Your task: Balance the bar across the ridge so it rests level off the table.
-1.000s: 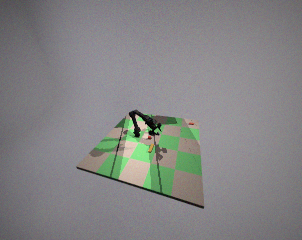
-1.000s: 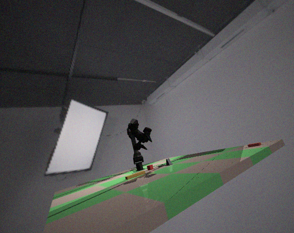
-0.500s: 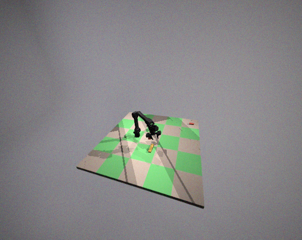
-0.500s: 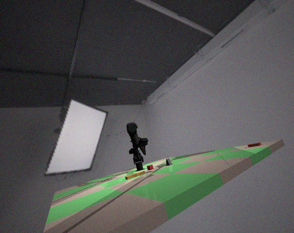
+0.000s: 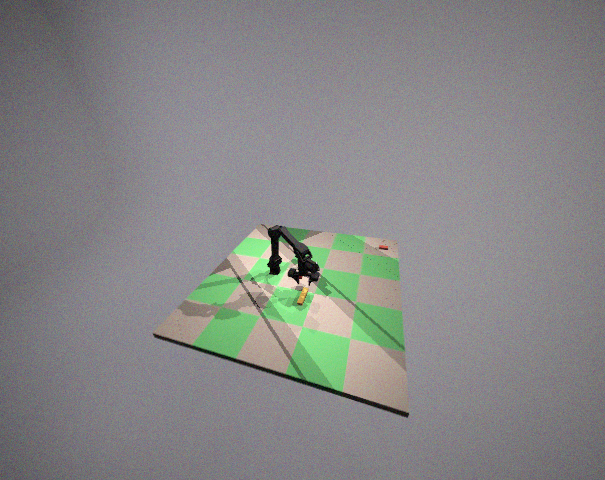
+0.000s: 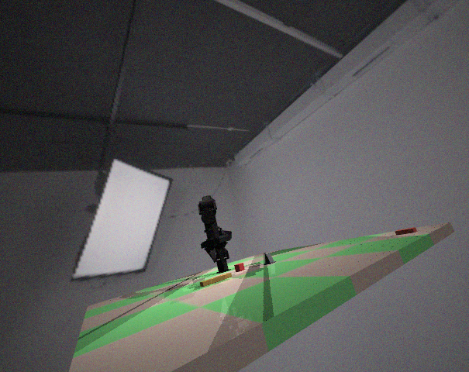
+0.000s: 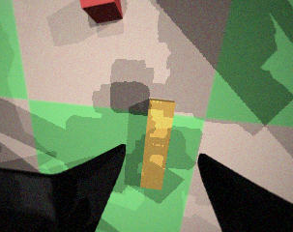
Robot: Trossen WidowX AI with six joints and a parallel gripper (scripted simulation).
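Right now the yellow bar is 70 mm below my gripper tip and 30 mm to the right of it. From my gripper tip the other things lie so: flat red block (650 mm to the left, 470 mm ahead, 70 mm below); red cube (140 mm to the left, 80 mm behind, 60 mm below).
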